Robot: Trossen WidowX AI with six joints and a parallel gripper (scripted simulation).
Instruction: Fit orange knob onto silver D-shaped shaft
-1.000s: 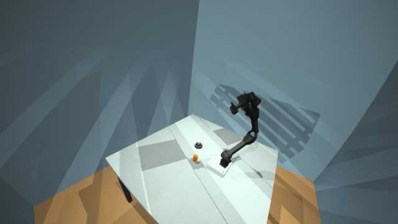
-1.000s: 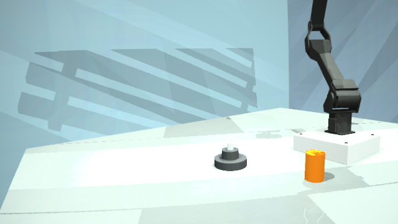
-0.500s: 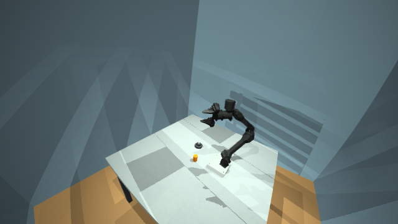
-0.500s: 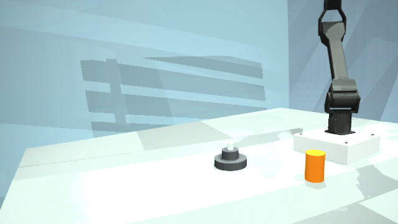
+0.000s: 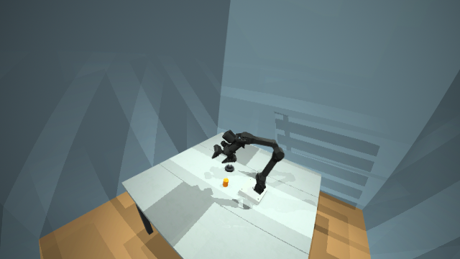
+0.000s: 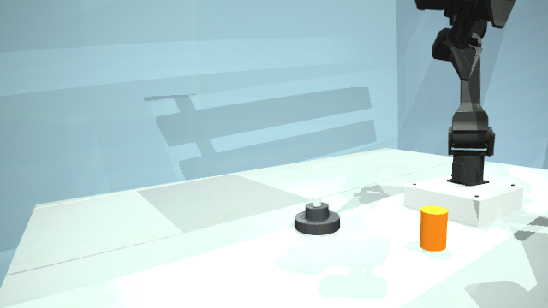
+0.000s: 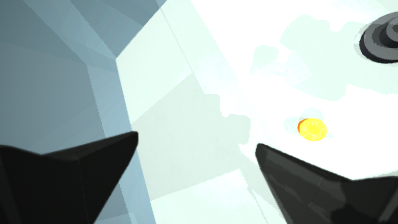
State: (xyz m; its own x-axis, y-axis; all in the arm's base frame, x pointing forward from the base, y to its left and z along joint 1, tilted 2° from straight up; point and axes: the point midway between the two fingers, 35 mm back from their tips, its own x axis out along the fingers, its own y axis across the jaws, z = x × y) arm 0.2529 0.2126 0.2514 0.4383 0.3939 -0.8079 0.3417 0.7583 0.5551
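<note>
The orange knob lies 240 mm below my gripper tip, 90 mm to the right of it and 30 mm behind it. From my gripper tip the other things lie so: dark round pedestal (260 mm to the right, 250 mm below, 90 mm ahead).
</note>
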